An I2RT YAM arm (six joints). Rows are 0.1 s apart.
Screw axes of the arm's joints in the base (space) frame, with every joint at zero. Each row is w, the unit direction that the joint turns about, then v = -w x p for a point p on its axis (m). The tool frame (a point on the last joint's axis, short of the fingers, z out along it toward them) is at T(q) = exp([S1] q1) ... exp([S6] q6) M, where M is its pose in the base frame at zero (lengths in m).
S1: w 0 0 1 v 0 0 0
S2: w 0 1 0 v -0.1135 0 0.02
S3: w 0 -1 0 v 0.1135 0 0.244
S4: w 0 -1 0 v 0.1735 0 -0.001
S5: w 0 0 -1 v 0 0.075 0
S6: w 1 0 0 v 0 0.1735 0
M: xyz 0.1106 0 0.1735 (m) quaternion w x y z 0.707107 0 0.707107 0
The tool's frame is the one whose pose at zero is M.
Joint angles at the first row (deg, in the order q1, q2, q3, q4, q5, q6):
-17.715, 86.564, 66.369, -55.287, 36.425, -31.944
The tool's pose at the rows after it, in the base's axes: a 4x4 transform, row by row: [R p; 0 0 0 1], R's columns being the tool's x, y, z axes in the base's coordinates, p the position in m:
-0.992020, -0.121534, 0.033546, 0.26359; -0.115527, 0.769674, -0.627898, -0.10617; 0.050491, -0.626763, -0.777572, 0.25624; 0, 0, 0, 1
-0.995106, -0.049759, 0.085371, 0.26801; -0.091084, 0.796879, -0.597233, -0.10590; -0.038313, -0.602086, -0.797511, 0.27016; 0, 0, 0, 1
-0.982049, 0.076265, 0.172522, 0.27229; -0.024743, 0.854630, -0.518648, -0.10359; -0.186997, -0.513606, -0.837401, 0.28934; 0, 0, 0, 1
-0.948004, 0.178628, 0.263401, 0.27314; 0.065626, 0.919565, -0.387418, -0.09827; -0.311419, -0.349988, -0.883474, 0.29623; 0, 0, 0, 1
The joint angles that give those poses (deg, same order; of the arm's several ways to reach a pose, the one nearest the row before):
-17.715, 86.476, 67.724, -55.244, 36.009, -30.611
-17.715, 86.280, 70.675, -56.141, 32.884, -27.638
-17.737, 85.844, 74.675, -57.779, 26.196, -21.081
-17.759, 84.992, 75.658, -57.997, 16.775, -13.694

